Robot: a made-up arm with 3 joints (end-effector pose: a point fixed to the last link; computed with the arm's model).
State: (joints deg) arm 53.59 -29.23 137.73
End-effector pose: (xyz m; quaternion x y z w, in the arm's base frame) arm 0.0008 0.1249 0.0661 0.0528 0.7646 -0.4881 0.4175
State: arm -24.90 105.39 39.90
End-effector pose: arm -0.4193 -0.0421 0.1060 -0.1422 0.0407 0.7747 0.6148
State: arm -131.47 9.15 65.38
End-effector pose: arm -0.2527 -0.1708 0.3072 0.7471 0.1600 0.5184 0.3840
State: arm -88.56 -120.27 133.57
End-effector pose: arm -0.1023 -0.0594 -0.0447 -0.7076 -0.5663 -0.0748 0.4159
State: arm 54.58 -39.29 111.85
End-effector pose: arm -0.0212 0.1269 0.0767 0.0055 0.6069 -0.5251 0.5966
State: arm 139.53 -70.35 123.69
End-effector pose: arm 0.0151 0.0455 0.1094 -0.1862 -0.0058 -0.7702 0.6100
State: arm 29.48 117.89 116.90
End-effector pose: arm -0.4528 0.0361 0.1991 -0.7747 0.5392 0.3216 0.0753
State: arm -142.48 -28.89 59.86
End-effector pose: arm -0.1230 -0.1755 0.2654 0.8347 0.3601 0.3880 0.1521
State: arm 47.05 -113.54 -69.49
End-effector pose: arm -0.0642 -0.2254 0.1425 -0.6168 -0.5607 -0.5055 0.2226
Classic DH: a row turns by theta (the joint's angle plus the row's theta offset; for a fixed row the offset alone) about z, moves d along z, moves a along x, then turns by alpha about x. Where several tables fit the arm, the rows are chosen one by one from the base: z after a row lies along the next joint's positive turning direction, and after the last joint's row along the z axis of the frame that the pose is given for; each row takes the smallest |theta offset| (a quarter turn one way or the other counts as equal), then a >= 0, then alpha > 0; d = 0 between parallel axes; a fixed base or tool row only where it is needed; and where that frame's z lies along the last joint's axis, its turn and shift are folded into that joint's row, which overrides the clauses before.
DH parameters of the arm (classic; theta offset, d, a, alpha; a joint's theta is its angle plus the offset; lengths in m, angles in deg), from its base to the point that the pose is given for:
base (fixed): -90 0.149 0 90
joint 1: 0 0.221 -0.022 -90
joint 2: 90 -0.054 0.088 -90
joint 3: 0 0.212 -0.106 90
tool (fixed): 0 -0.046 0 0

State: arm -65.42 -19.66 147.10
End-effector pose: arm -0.0065 0.0325 0.3216 0.2886 0.8213 0.4700 0.1463
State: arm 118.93 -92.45 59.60
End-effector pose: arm -0.0090 0.0036 0.1262 -0.3348 -0.3650 -0.6145 0.6141
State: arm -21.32 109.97 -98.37
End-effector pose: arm -0.4711 0.1388 0.0398 0.6785 -0.5258 0.4457 0.2539
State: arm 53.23 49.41 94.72
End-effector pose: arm -0.3489 0.1633 0.0231 -0.5506 0.7243 -0.0463 0.4124
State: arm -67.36 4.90 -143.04
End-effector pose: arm -0.0395 0.1711 0.3489 0.2094 -0.7960 -0.5142 0.2410
